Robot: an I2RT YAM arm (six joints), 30 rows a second.
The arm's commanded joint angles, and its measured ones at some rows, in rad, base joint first. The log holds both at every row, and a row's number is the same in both.
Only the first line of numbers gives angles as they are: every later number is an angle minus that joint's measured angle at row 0.
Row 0, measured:
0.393, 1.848, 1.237, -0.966, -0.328, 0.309
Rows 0 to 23, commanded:
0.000, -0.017, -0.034, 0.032, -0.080, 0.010
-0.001, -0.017, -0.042, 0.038, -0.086, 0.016
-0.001, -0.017, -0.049, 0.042, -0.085, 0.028
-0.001, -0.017, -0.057, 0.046, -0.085, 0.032
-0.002, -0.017, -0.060, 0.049, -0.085, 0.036
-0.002, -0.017, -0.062, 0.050, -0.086, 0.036
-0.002, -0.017, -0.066, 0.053, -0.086, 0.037
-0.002, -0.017, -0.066, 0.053, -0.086, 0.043
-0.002, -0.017, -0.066, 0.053, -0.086, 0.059
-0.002, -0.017, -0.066, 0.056, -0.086, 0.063
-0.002, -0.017, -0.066, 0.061, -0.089, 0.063
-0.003, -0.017, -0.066, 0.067, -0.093, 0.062
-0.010, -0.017, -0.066, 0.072, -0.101, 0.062
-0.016, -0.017, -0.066, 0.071, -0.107, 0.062
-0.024, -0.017, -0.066, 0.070, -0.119, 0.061
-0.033, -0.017, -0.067, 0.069, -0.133, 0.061
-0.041, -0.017, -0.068, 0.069, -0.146, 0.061
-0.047, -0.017, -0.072, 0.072, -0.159, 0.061
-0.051, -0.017, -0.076, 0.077, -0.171, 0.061
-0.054, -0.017, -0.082, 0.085, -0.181, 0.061
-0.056, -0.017, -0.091, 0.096, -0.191, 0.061
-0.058, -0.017, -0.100, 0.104, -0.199, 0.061
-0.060, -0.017, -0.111, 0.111, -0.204, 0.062
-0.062, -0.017, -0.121, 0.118, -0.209, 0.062
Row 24, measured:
-0.057, 0.000, -0.087, 0.106, -0.162, 0.057
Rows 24 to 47, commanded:
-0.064, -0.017, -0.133, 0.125, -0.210, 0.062
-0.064, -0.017, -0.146, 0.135, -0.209, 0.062
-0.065, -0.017, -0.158, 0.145, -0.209, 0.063
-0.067, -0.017, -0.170, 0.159, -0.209, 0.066
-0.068, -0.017, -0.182, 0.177, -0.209, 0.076
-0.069, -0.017, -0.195, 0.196, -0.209, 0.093
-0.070, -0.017, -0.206, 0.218, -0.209, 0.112
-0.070, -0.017, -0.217, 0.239, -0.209, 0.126
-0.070, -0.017, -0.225, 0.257, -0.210, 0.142
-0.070, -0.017, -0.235, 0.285, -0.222, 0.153
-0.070, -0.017, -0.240, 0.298, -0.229, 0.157
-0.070, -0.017, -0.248, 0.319, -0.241, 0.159
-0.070, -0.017, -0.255, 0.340, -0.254, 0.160
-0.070, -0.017, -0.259, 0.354, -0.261, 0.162
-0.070, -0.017, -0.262, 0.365, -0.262, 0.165
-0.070, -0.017, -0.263, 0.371, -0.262, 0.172
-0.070, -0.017, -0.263, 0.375, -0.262, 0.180
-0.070, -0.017, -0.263, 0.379, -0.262, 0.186
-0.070, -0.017, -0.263, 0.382, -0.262, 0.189
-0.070, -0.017, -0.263, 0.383, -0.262, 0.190
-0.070, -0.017, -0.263, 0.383, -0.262, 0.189
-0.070, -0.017, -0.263, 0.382, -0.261, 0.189
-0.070, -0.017, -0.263, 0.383, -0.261, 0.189
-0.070, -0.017, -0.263, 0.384, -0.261, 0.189
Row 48, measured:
-0.066, -0.011, -0.252, 0.374, -0.259, 0.181
